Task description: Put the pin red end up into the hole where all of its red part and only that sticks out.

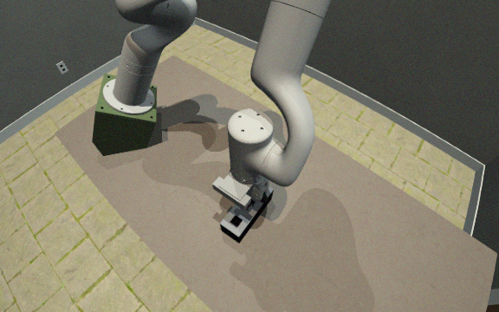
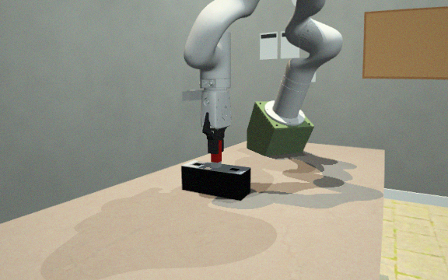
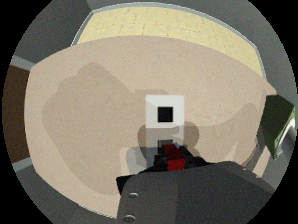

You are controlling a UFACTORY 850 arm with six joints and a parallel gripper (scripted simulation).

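Right now the pin is 2 cm below my hand. Round my hand: black block: 10 cm below.
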